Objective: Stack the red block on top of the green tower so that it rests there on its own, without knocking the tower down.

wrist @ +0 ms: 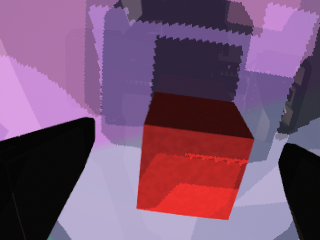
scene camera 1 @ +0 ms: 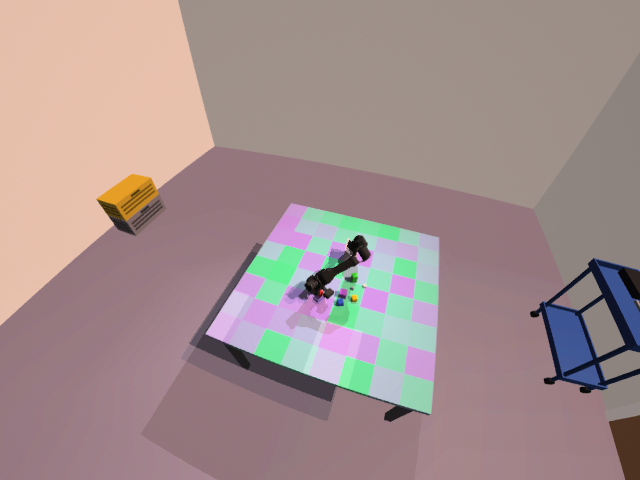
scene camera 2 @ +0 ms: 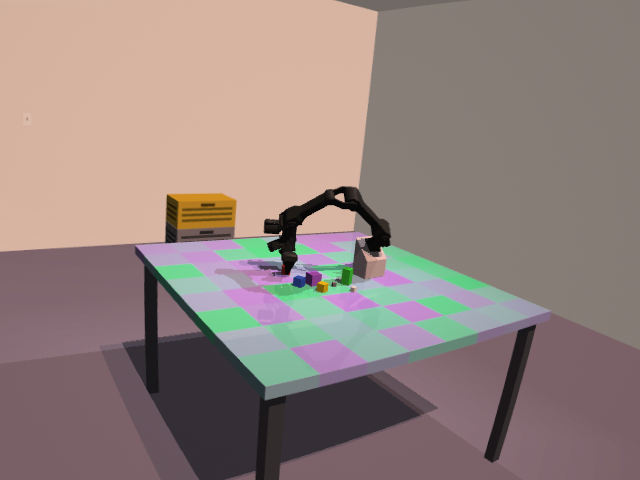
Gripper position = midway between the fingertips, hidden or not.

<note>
The gripper (wrist: 189,141) is open and holds nothing. Further things: a red block (wrist: 194,153).
</note>
